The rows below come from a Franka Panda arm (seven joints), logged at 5 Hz.
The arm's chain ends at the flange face. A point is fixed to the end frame.
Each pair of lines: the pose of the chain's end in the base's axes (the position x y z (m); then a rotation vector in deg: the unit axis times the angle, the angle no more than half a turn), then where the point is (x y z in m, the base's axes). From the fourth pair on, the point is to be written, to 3 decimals.
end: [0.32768, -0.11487, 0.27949, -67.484, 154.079, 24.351]
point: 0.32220 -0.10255 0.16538
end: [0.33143, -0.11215, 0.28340, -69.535, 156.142, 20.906]
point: 0.32397 -0.10634 0.16888
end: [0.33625, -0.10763, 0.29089, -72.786, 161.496, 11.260]
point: 0.32469 -0.11839 0.17707
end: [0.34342, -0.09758, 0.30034, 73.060, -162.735, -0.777]
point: 0.330 -0.124 0.189
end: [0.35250, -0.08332, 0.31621, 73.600, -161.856, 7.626]
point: 0.343 -0.119 0.208
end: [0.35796, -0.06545, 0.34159, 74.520, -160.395, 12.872]
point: 0.350 -0.108 0.235
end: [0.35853, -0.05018, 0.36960, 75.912, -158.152, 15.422]
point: 0.351 -0.097 0.265
